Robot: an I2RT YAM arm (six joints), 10 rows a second.
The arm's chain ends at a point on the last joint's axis. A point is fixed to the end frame.
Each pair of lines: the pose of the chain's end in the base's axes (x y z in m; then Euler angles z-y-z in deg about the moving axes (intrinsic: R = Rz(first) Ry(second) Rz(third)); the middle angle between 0 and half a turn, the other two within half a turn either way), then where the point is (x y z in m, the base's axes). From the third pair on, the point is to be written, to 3 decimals.
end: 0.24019 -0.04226 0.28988 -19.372 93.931 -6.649
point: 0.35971 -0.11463 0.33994
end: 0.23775 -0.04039 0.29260 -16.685 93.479 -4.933
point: 0.35959 -0.10863 0.34285
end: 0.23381 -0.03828 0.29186 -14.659 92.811 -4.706
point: 0.357 -0.102 0.344
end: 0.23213 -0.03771 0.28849 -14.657 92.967 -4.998
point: 0.356 -0.101 0.340
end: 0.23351 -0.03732 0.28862 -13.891 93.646 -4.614
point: 0.359 -0.100 0.338
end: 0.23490 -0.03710 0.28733 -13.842 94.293 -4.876
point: 0.361 -0.099 0.336
